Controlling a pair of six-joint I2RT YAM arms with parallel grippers.
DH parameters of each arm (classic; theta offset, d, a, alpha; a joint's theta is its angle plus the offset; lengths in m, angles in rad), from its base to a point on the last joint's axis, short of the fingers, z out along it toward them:
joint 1: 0 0.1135 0.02 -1.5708
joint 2: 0 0 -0.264 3.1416
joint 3: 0.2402 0 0.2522 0
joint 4: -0.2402 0 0.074 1.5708
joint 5: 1.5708 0 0 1.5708
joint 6: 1.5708 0.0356 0 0
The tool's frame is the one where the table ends.
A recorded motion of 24 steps. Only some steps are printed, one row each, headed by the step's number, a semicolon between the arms.
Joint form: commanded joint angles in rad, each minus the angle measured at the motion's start. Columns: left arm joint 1, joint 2, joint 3, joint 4, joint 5, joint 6; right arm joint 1, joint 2, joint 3, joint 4, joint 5, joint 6.
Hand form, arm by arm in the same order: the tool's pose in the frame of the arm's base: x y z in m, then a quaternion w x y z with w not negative. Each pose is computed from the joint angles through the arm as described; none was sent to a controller.
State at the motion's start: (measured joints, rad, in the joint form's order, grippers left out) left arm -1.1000 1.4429 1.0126 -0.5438 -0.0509 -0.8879; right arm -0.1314 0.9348 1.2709 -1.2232 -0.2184 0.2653
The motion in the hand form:
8: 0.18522 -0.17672 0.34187 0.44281 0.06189 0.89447 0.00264; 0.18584 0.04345 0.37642 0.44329 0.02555 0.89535 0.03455
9: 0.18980 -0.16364 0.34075 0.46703 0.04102 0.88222 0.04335; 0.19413 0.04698 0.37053 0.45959 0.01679 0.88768 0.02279
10: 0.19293 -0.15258 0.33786 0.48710 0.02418 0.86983 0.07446; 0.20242 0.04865 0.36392 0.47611 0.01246 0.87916 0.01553
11: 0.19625 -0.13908 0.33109 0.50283 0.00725 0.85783 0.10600; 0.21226 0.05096 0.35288 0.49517 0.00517 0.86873 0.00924
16: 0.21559 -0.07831 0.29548 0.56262 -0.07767 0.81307 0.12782; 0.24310 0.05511 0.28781 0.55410 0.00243 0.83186 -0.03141
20: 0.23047 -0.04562 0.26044 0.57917 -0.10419 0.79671 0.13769; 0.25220 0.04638 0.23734 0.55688 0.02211 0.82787 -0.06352
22: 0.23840 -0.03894 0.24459 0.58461 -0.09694 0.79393 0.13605; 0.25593 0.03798 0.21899 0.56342 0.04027 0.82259 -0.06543
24: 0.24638 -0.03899 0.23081 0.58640 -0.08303 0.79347 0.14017; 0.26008 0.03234 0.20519 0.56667 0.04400 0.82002 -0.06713
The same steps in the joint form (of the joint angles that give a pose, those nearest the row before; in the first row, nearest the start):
8: 0.2606 -0.1876 0.2149 -0.2489 -0.5391 0.4249; 0.3923 0.0623 -0.0711 0.3603 0.3865 -0.0298
9: 0.3003 -0.2146 0.1805 -0.2160 -0.6180 0.4632; 0.4037 0.0728 -0.1051 0.4366 0.4152 -0.0557
10: 0.3343 -0.2428 0.1373 -0.1671 -0.6782 0.5019; 0.4032 0.0815 -0.1436 0.5195 0.4299 -0.0781
11: 0.3795 -0.2775 0.0750 -0.1019 -0.7264 0.5495; 0.4030 0.0915 -0.2022 0.6312 0.4405 -0.1066
16: 0.6497 -0.4066 -0.2187 0.3278 -0.6638 0.7032; 0.3964 0.1577 -0.4847 1.1160 0.5173 -0.1905
20: 0.8172 -0.3881 -0.3813 0.6029 -0.5631 0.7750; 0.3597 0.2357 -0.6503 1.3677 0.5595 -0.2096
22: 0.8592 -0.3430 -0.4331 0.7271 -0.5136 0.8097; 0.3236 0.2792 -0.7103 1.4899 0.5508 -0.1999
24: 0.8689 -0.2821 -0.4631 0.8300 -0.4949 0.8450; 0.2973 0.3276 -0.7459 1.5850 0.5338 -0.2079

